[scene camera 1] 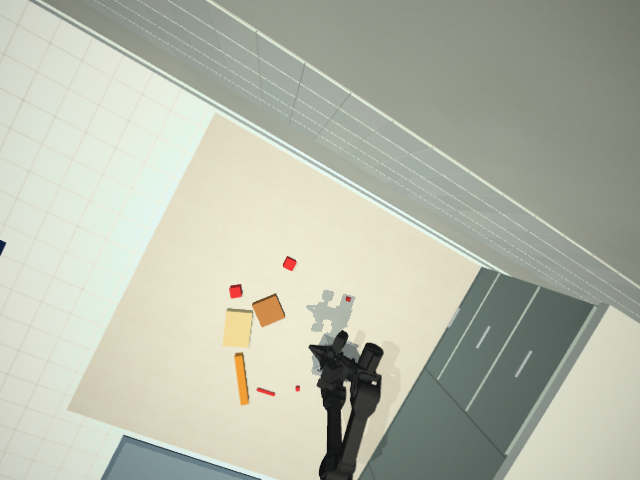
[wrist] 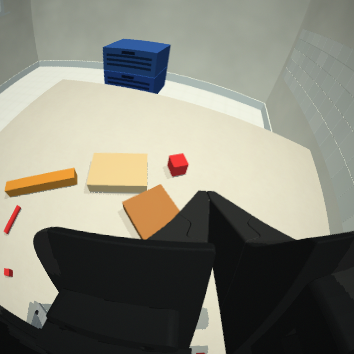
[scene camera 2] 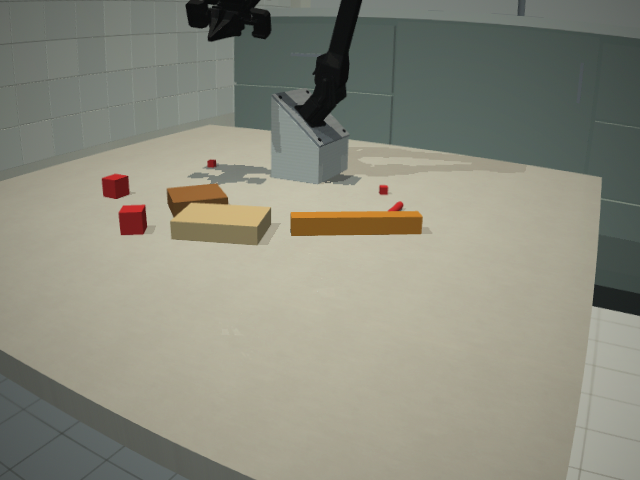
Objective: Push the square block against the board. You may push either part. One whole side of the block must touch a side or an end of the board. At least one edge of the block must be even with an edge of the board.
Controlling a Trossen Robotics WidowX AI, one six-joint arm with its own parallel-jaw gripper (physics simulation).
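Frame: origin at the arm's base, x left, y back, z up, level; metres.
Seen in the pictures: gripper, fingertip midpoint: (scene camera 1: 309, 345) (wrist: 204, 198) (scene camera 2: 209, 39); arm's base, link origin: (scene camera 2: 309, 116).
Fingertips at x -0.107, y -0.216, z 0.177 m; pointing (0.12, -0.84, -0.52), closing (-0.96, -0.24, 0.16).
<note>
Offsets run from my fingertips to a thing's top centre.
The square block {dx +0.058, dy -0.114, dz -0.283 m} (scene camera 1: 268, 311) (scene camera 2: 196, 193) (wrist: 151, 212) is brown-orange and lies flat, turned at an angle to the board. The board {dx +0.181, dy -0.185, dz -0.283 m} (scene camera 1: 237, 328) (scene camera 2: 222, 214) (wrist: 119, 170) is a pale yellow rectangular slab, also flat. In scene camera 1 the block's left corner is close to the board's upper right corner, with a narrow wedge-shaped gap between them; no whole sides touch. My gripper (scene camera 1: 310, 346) (scene camera 2: 209, 38) (wrist: 204, 198) is shut and empty, high above the table and to the right of the block in scene camera 1. In the wrist view a finger hides the block's lower right part.
A red cube {dx +0.049, dy -0.268, dz -0.274 m} (scene camera 1: 235, 291) (scene camera 2: 132, 220) (wrist: 178, 165) stands near the board, another {dx -0.151, dy -0.140, dz -0.274 m} (scene camera 1: 290, 263) (scene camera 2: 115, 186) beyond the block. An orange bar {dx +0.370, dy -0.062, dz -0.283 m} (scene camera 1: 241, 379) (scene camera 2: 356, 223) (wrist: 41, 182) lies off the board's other end, near a red stick {dx +0.386, dy +0.061, dz -0.300 m} (scene camera 1: 265, 391) (wrist: 12, 219) and a tiny red cube {dx +0.313, dy +0.176, dz -0.298 m} (scene camera 1: 297, 388) (scene camera 2: 383, 189).
</note>
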